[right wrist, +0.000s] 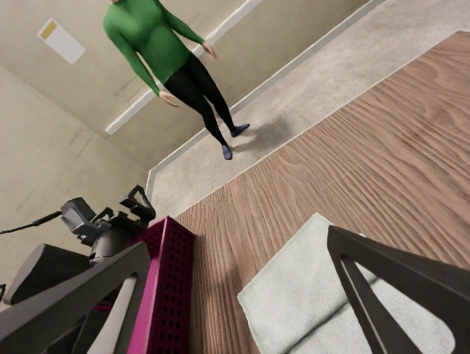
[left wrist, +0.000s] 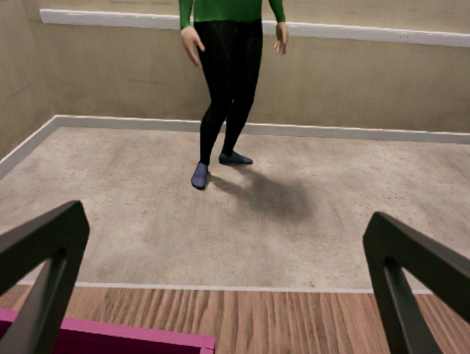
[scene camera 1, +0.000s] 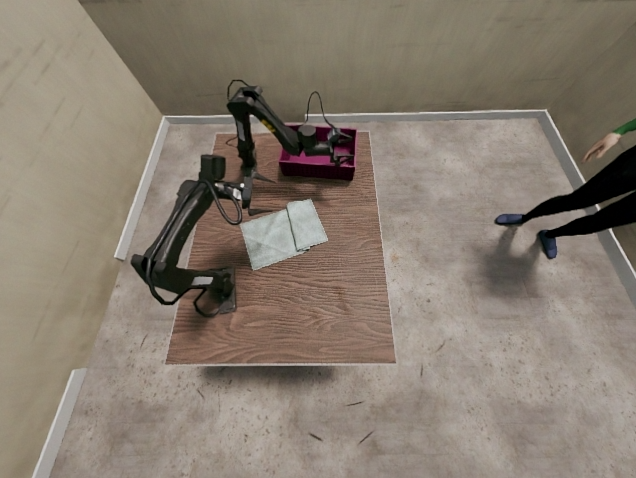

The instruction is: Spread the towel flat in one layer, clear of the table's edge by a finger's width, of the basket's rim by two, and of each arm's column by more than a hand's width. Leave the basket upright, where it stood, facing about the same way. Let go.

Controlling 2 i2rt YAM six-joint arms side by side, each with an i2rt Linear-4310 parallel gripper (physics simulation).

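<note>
The pale green towel [scene camera 1: 269, 239] [right wrist: 295, 295] lies on the wooden table, with its right-hand part in scene camera 1 doubled over in a folded flap and a small bit of layer showing beneath the flap's lower edge. The magenta basket [scene camera 1: 317, 171] [left wrist: 135, 334] [right wrist: 172, 295] stands upright at the table's far end. My left gripper [scene camera 1: 351, 148] [left wrist: 229, 220] is open and empty, above the basket's right part in scene camera 1. My right gripper [scene camera 1: 270, 196] [right wrist: 237, 243] is open and empty, raised near the towel's upper left side in scene camera 1, apart from the towel.
The wooden table [scene camera 1: 313, 318] [left wrist: 290, 320] [right wrist: 280, 190] carries both arms' columns along its left side in scene camera 1. The left arm reaches over the basket. A person [scene camera 1: 580, 203] [left wrist: 232, 75] [right wrist: 185, 75] in green and black stands on the floor beyond the table.
</note>
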